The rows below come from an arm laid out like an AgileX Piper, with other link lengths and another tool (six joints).
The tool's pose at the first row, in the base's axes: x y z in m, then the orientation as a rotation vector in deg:
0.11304, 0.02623, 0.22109, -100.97, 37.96, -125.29
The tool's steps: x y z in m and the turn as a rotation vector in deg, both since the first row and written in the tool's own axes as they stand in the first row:
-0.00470, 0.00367, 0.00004, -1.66, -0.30, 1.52
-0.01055, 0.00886, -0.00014, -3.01, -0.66, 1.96
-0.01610, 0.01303, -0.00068, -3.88, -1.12, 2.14
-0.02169, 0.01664, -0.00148, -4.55, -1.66, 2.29
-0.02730, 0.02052, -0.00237, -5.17, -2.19, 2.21
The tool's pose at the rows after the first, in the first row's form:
0.11387, 0.02525, 0.21527, -100.98, 41.01, -124.04
0.11463, 0.02354, 0.20767, -101.65, 42.88, -123.41
0.11505, 0.02264, 0.20078, -102.38, 43.96, -122.83
0.11528, 0.02228, 0.19409, -103.11, 44.75, -122.17
0.11540, 0.02172, 0.18724, -103.96, 45.32, -121.67

